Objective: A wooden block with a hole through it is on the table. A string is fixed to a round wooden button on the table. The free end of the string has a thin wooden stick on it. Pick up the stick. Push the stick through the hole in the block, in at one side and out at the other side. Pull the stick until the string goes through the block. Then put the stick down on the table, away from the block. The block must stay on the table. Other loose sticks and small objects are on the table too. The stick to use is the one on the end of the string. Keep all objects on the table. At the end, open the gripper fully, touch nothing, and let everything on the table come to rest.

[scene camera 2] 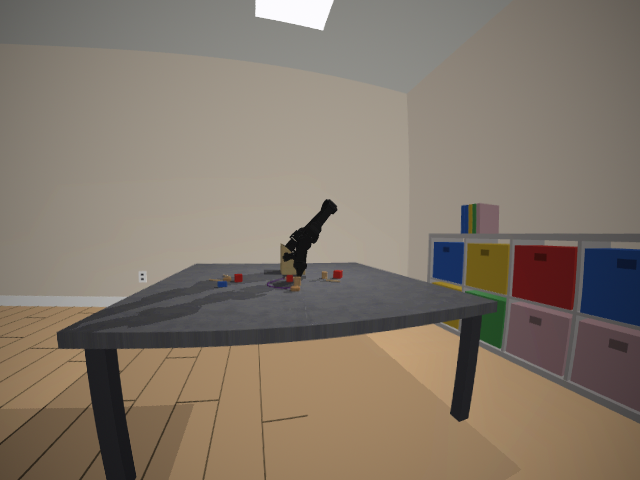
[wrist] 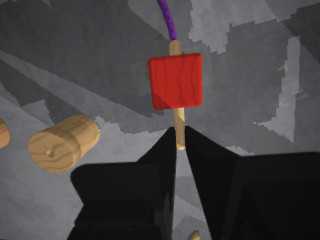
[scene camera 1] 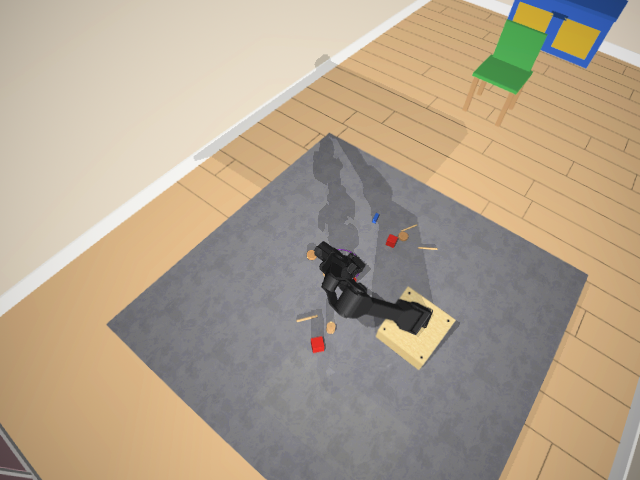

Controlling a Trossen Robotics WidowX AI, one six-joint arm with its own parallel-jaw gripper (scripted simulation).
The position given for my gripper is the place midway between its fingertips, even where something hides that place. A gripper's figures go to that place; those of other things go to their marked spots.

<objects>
My gripper (wrist: 179, 131) is 0.11 m from the lens. A red wooden block (wrist: 176, 81): 0.08 m from the lens. A wooden cylinder (wrist: 56, 149): 0.11 m from the lens. The marked spots on the red wooden block and the wooden cylinder are 0.09 m apart.
</objects>
